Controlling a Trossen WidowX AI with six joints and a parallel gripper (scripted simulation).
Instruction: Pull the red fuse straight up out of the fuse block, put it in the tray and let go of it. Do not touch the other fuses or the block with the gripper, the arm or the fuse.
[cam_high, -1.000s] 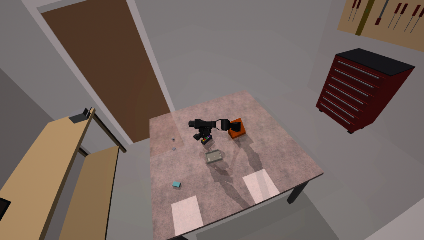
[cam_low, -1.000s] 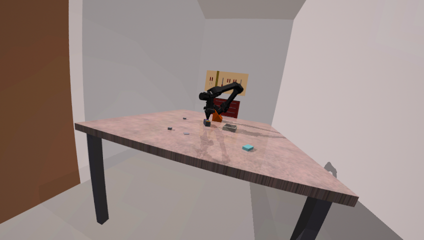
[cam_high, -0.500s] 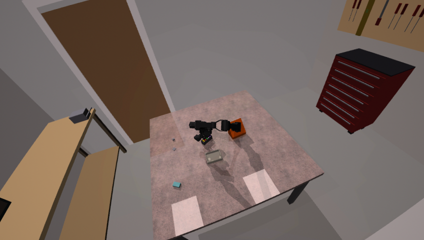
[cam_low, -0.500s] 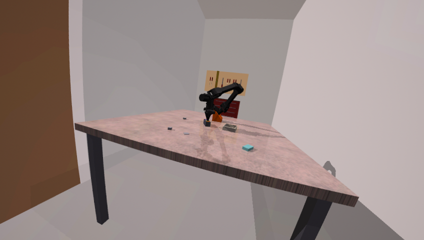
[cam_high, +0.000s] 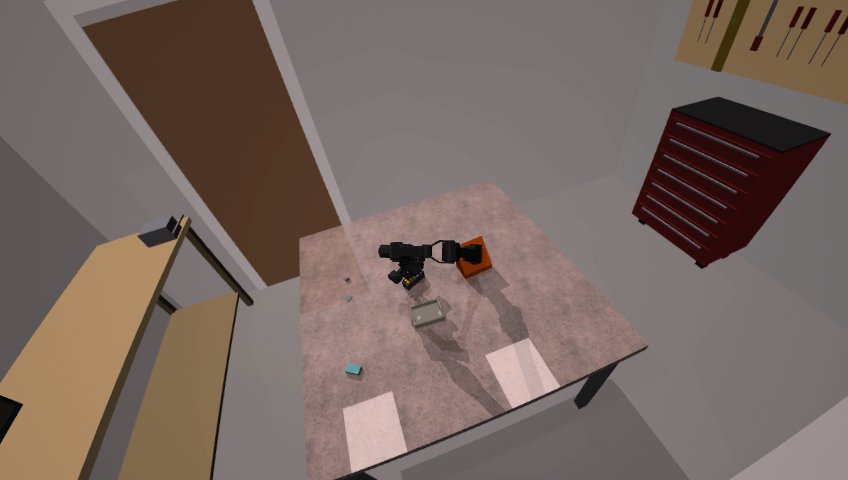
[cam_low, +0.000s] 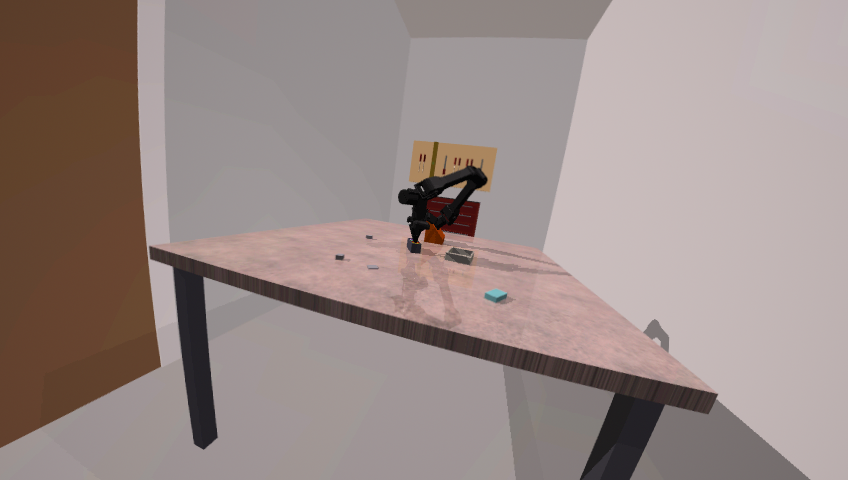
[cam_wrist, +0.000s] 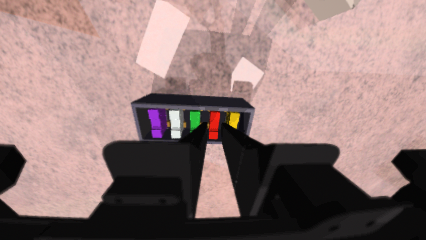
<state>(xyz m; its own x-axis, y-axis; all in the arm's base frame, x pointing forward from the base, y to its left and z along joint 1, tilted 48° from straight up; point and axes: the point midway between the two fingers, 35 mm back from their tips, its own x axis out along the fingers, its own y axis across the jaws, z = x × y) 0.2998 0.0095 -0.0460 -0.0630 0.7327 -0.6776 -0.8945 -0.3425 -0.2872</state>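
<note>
Right now my gripper tip is 1 cm above the red fuse. Round my gripper tip: grey tray 20 cm to the left, 3 cm below, 1 cm behind; then teal block 34 cm ahead, 32 cm to the left, 3 cm below.
</note>
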